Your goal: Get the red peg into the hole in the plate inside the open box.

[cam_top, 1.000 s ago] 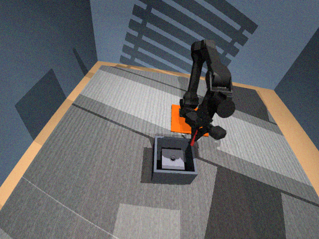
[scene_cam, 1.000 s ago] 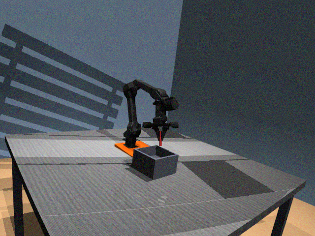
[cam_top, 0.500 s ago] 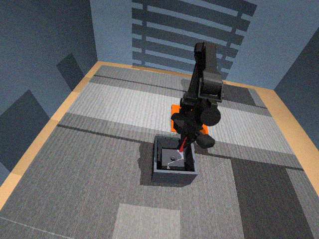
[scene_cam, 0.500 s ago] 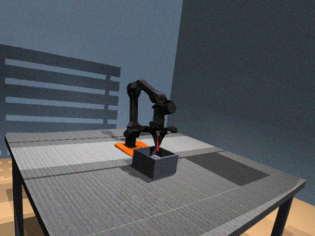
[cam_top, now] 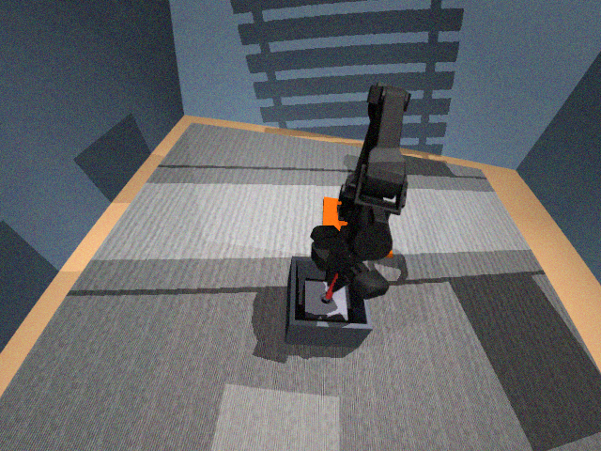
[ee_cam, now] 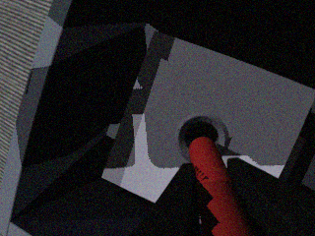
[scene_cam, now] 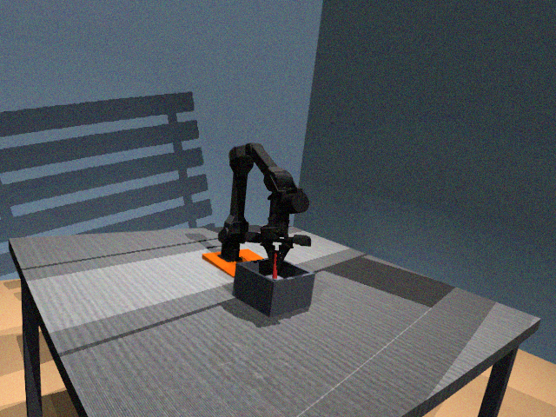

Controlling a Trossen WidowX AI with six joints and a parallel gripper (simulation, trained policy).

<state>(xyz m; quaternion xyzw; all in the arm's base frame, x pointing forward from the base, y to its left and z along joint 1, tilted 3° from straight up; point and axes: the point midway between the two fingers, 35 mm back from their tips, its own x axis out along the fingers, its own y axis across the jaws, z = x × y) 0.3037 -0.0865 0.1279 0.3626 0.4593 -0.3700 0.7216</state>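
Right now my gripper tip is 1 cm below the red peg. Also, from my gripper tip: grey box: 6 cm below, 1 cm to the right, 1 cm ahead; then pale plate: 4 cm below, 1 cm to the right, 1 cm ahead.
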